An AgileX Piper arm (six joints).
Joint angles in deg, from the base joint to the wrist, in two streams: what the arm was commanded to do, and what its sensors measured. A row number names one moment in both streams.
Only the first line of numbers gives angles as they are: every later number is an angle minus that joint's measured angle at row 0.
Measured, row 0: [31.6 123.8 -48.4 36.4 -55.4 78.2]
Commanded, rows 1 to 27: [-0.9 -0.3 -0.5 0.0 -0.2 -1.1]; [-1.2 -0.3 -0.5 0.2 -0.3 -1.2]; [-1.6 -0.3 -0.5 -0.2 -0.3 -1.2]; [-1.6 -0.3 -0.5 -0.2 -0.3 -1.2]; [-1.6 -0.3 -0.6 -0.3 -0.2 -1.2]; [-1.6 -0.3 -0.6 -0.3 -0.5 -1.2]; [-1.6 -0.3 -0.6 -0.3 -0.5 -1.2]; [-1.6 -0.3 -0.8 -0.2 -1.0 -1.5]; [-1.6 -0.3 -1.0 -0.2 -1.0 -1.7]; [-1.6 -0.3 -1.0 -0.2 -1.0 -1.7]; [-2.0 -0.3 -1.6 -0.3 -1.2 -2.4]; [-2.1 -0.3 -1.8 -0.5 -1.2 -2.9]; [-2.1 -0.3 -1.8 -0.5 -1.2 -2.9]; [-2.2 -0.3 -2.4 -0.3 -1.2 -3.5]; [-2.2 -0.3 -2.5 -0.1 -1.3 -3.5]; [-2.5 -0.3 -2.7 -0.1 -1.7 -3.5]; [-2.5 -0.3 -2.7 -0.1 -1.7 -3.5]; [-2.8 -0.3 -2.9 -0.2 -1.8 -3.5]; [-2.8 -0.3 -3.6 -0.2 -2.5 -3.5]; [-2.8 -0.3 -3.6 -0.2 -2.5 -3.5]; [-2.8 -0.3 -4.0 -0.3 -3.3 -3.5]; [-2.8 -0.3 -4.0 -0.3 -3.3 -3.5]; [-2.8 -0.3 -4.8 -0.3 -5.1 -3.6]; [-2.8 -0.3 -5.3 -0.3 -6.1 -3.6]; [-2.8 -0.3 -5.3 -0.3 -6.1 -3.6]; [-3.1 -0.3 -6.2 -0.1 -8.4 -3.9]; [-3.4 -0.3 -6.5 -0.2 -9.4 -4.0]
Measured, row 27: [-1.6 0.2 -2.5 1.5 2.3 -2.8]
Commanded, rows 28 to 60: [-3.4 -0.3 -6.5 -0.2 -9.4 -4.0]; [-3.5 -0.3 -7.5 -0.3 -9.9 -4.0]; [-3.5 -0.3 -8.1 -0.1 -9.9 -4.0]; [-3.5 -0.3 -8.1 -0.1 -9.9 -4.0]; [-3.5 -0.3 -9.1 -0.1 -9.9 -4.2]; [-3.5 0.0 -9.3 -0.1 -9.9 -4.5]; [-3.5 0.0 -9.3 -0.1 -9.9 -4.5]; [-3.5 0.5 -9.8 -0.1 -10.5 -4.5]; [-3.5 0.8 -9.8 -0.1 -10.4 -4.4]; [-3.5 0.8 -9.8 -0.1 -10.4 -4.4]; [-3.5 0.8 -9.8 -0.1 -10.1 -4.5]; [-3.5 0.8 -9.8 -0.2 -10.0 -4.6]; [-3.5 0.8 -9.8 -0.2 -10.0 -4.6]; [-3.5 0.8 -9.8 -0.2 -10.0 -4.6]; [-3.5 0.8 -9.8 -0.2 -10.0 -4.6]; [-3.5 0.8 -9.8 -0.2 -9.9 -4.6]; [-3.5 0.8 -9.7 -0.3 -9.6 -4.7]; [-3.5 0.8 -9.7 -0.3 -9.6 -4.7]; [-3.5 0.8 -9.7 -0.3 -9.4 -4.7]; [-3.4 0.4 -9.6 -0.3 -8.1 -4.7]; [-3.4 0.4 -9.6 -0.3 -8.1 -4.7]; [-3.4 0.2 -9.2 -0.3 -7.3 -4.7]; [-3.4 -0.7 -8.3 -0.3 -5.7 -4.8]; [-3.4 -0.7 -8.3 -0.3 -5.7 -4.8]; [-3.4 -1.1 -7.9 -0.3 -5.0 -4.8]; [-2.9 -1.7 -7.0 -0.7 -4.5 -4.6]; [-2.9 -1.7 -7.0 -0.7 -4.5 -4.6]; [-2.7 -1.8 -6.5 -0.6 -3.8 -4.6]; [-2.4 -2.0 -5.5 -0.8 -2.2 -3.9]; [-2.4 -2.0 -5.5 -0.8 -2.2 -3.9]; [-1.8 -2.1 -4.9 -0.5 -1.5 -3.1]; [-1.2 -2.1 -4.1 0.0 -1.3 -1.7]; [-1.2 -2.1 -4.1 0.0 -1.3 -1.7]
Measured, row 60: [-1.4 -0.3 -3.7 2.4 4.8 -3.3]
